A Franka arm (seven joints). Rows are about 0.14 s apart.
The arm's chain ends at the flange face. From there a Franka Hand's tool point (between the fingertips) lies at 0.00 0.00 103.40 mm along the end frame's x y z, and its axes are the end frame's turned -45 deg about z.
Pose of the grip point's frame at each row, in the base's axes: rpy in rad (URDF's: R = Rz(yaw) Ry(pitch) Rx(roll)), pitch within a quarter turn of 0, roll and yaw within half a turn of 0; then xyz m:
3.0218 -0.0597 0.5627 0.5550 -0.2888 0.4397
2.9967 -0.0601 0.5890 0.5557 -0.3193 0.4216
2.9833 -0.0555 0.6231 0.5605 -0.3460 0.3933
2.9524 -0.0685 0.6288 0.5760 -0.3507 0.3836
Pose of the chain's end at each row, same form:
3.0991 -0.1269 -0.2236 0.5432 -0.2816 0.5422
3.0815 -0.1449 -0.1964 0.5423 -0.3103 0.5237
3.0686 -0.1511 -0.1612 0.5464 -0.3361 0.4953
3.0558 -0.1821 -0.1553 0.5589 -0.3391 0.4849

